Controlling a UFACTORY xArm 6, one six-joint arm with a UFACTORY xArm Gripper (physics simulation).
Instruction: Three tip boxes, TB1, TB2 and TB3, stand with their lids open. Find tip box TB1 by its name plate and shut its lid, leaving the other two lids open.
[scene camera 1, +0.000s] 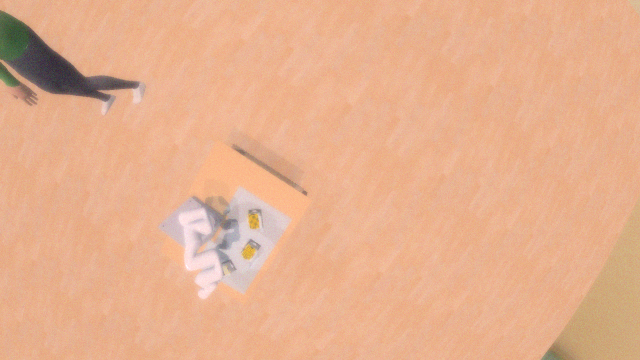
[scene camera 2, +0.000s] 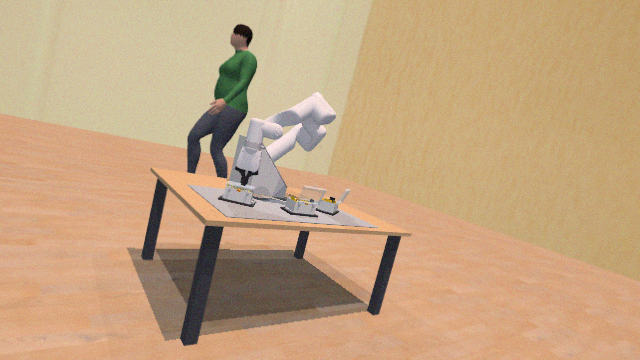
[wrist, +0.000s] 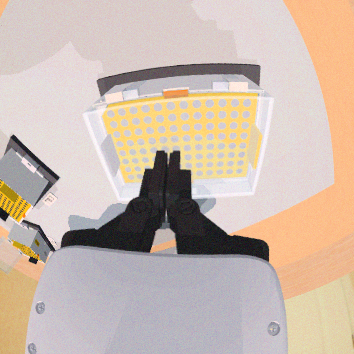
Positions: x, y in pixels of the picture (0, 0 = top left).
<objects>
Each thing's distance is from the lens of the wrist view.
my gripper (wrist: 168, 166): 13 cm
grey mat (wrist: 58, 58): 22 cm
tip box (wrist: 240, 76): 17 cm
The marked spots on the tip box and the grey mat are 18 cm apart.
</objects>
